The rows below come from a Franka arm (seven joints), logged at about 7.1 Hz.
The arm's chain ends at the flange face. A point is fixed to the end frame.
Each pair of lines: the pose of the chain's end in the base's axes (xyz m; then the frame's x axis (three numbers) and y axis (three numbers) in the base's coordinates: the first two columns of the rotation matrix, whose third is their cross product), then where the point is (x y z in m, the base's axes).
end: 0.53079, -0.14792, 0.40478, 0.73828, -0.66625, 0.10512, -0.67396, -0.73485, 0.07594
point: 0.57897 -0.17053 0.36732
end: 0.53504, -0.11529, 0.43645, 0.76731, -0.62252, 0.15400, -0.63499, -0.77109, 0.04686
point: 0.58645 -0.13547 0.40200
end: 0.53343, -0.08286, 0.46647, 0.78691, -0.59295, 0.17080, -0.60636, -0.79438, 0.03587
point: 0.58624 -0.10114 0.43311
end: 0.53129, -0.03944, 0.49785, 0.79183, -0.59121, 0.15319, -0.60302, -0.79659, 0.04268
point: 0.58354 -0.05736 0.46343
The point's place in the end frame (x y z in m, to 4 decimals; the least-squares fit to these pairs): 0.0467 -0.0187 0.0413
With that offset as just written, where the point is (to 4 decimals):
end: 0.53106, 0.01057, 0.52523, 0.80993, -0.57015, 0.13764, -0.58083, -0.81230, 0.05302
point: 0.5831 -0.0059 0.4898
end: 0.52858, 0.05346, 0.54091, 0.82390, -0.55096, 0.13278, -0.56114, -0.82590, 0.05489
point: 0.5808 0.0382 0.5052
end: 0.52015, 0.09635, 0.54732, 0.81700, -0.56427, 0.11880, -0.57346, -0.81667, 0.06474
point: 0.5715 0.0803 0.5107
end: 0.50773, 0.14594, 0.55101, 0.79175, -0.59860, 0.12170, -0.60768, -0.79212, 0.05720
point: 0.5586 0.1279 0.5147
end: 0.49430, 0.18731, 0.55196, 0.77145, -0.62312, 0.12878, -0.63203, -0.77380, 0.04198
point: 0.5452 0.1680 0.5163
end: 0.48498, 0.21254, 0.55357, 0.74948, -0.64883, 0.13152, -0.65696, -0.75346, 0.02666
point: 0.5356 0.1919 0.5183
